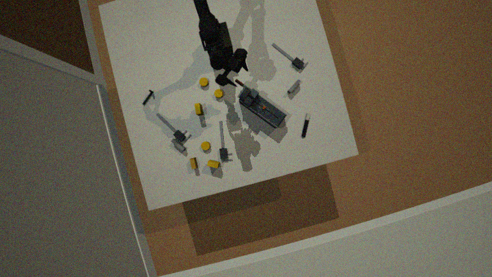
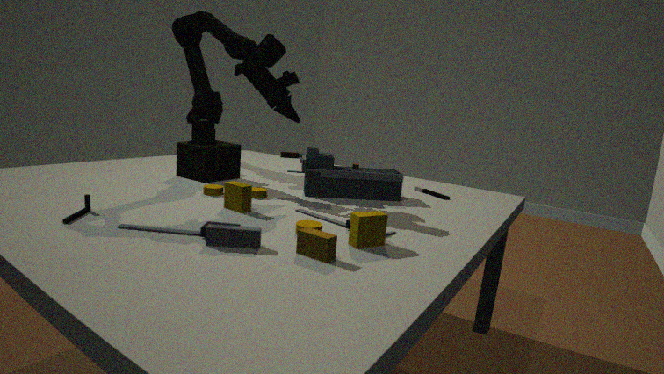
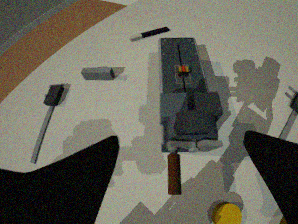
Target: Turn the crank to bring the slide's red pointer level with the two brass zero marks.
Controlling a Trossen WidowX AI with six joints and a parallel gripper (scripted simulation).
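My gripper tip is now 16 cm short of the slide, 11 cm above it and 6 cm to the right of it. From my gripper tip the other things lie so: black l-shaped key: 51 cm to the right, 20 cm behind, 18 cm below; black bar: 33 cm ahead, 26 cm to the left, 19 cm below; brown crank handle: 9 cm below, 2 cm behind, 1 cm to the right.
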